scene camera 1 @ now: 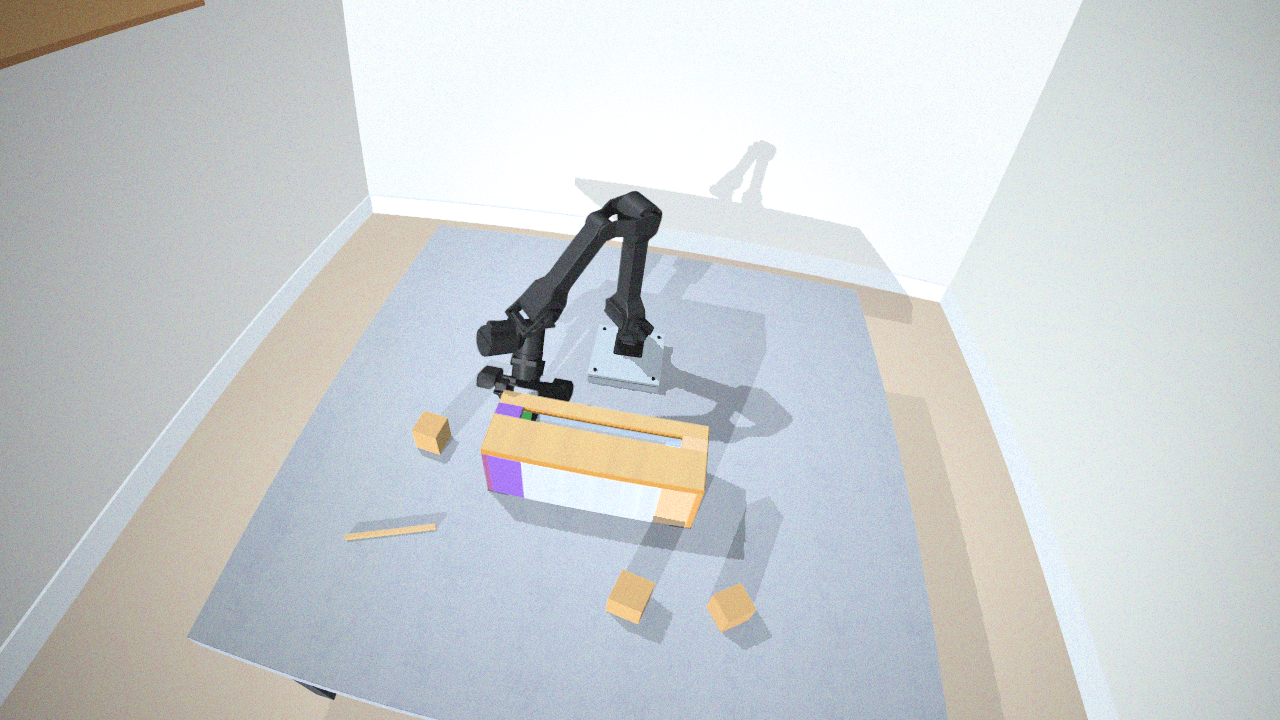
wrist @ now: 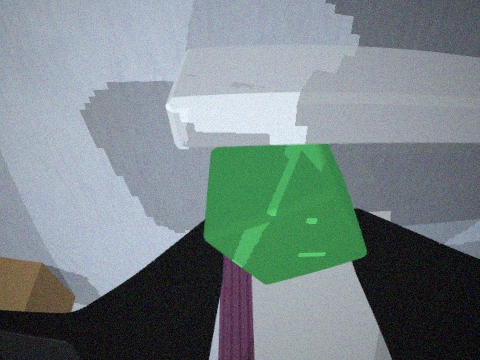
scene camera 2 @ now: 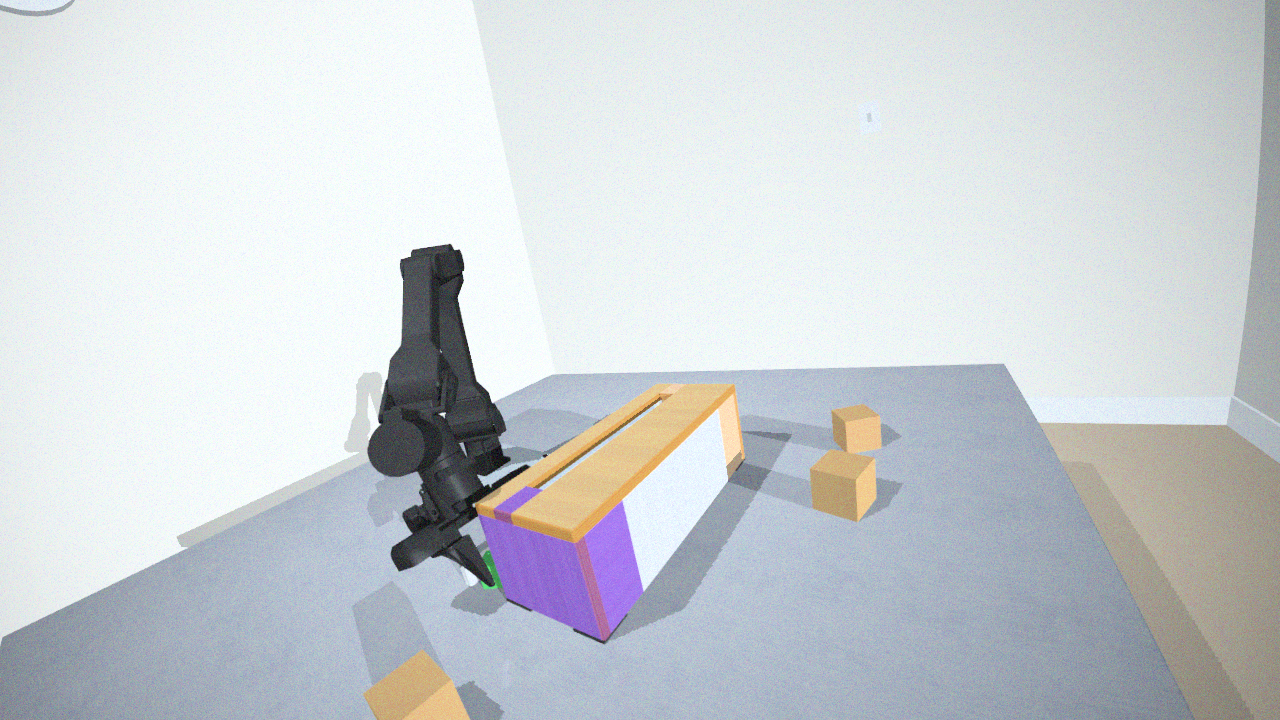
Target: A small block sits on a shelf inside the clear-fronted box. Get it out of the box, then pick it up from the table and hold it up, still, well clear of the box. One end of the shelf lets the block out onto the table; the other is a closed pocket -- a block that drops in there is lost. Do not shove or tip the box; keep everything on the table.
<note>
In view: the gripper point(scene camera 2: 507, 573), a green block point(wrist: 279, 211), a tan cube point(scene camera 1: 432, 432) and a tan cube point(scene camera 2: 856, 429).
The gripper shows as well in scene camera 1 point(scene camera 1: 521, 422) and in the wrist view point(wrist: 284, 224).
</note>
